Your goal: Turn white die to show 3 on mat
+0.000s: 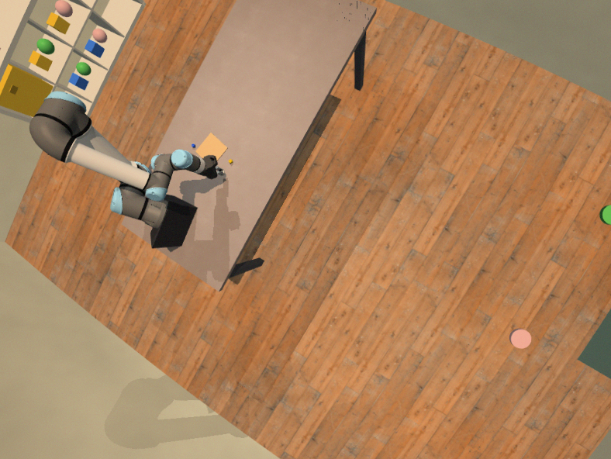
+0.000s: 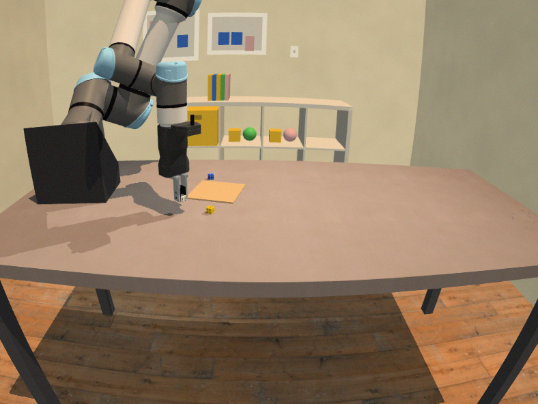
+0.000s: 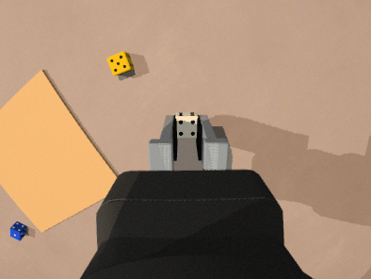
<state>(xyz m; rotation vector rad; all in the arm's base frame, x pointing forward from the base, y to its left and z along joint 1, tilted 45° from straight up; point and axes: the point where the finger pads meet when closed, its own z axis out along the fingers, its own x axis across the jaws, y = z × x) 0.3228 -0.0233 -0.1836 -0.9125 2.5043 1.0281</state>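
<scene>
Right now my hand is 9 cm short of the mat, 14 cm to the right of it and 5 cm above it. Also, from my hand: yellow die (7 cm ahead, 5 cm below); white die (1 cm below); blue die (7 cm ahead, 25 cm to the left, 5 cm below).
</scene>
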